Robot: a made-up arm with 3 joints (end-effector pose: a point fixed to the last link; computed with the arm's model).
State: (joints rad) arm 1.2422 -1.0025 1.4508
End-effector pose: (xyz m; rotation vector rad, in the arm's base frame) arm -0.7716 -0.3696 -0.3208 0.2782 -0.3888 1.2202
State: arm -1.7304 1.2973 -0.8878
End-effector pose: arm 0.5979 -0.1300 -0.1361 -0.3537 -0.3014 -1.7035
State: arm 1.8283 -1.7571 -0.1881
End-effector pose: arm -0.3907 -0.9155 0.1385 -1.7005 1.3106 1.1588
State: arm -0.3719 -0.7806 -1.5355
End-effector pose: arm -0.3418 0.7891 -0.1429 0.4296 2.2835 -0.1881
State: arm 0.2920 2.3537 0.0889
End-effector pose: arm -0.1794 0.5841 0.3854 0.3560 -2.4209 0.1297
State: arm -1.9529 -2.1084 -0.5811
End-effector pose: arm 0.8194 0.4003 0.3019 2.3520 1.5897 -0.5409
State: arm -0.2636 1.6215 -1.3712
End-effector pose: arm 0.1697 0.5871 -0.0181 -0.0330 -0.2488 -0.2622
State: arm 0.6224 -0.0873 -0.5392
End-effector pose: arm -0.6955 0.2529 -0.3933 -0.1949 0.6059 0.6016
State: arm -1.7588 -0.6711 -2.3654
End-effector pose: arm 0.6910 0.3630 -0.1564 2.3666 1.9588 -0.1245
